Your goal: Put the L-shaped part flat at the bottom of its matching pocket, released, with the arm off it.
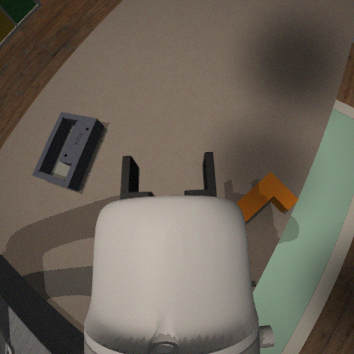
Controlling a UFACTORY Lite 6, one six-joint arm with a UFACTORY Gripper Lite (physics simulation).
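Places are measured from the arm's base along level axes (x back, y left, z down), in metres.
Where they show: end effector, tool point: (168,176).
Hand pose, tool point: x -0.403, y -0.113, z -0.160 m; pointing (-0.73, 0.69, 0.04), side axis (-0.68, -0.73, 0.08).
Each offset is from my tool point to the top centre of the thing.
The orange L-shaped part @(dx -0.069, dy -0.075, dz +0.206 m) (270,188) lies right of my gripper, beside the edge of a pale green area. The end of its longer arm is partly hidden behind the gripper's white body. A dark blue-grey block @(dx +0.067, dy +0.260, dz +0.199 m) (82,141) with a recessed pocket lies at the left. The pocket runs along the block's left side and widens at the lower end, where a light patch shows on its floor. My gripper (169,159) is open, with nothing between its fingers, and is above the surface between the block and the orange part.
A pale green area with a light border (322,200) runs down the right side. Wood flooring (60,55) shows at the upper left, with a green and yellow panelled object (19,11) in the corner. A dark grey structure (37,300) is at the lower left. Shadows fall across the beige surface.
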